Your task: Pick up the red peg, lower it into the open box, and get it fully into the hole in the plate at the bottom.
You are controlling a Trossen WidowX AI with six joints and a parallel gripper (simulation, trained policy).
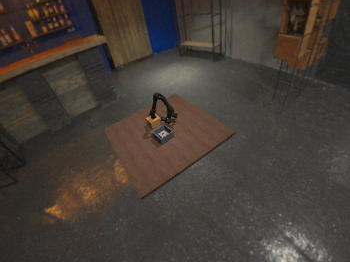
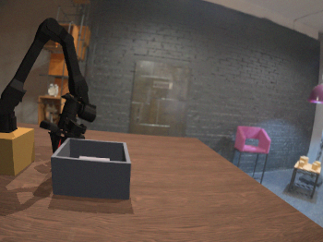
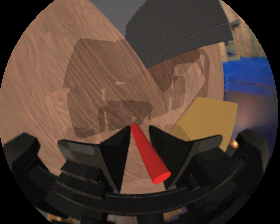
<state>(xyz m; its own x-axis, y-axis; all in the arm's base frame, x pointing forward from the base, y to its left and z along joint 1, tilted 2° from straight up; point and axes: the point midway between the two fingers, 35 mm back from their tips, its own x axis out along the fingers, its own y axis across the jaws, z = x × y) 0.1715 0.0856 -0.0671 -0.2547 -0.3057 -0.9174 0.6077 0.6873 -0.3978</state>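
The plate lies 140 mm ahead of my gripper tip, 170 mm to the right of it and 30 mm above it. Round my gripper tip: grey box 140 mm ahead, 170 mm to the right, 10 mm above; then red peg 10 mm to the left, 30 mm above.
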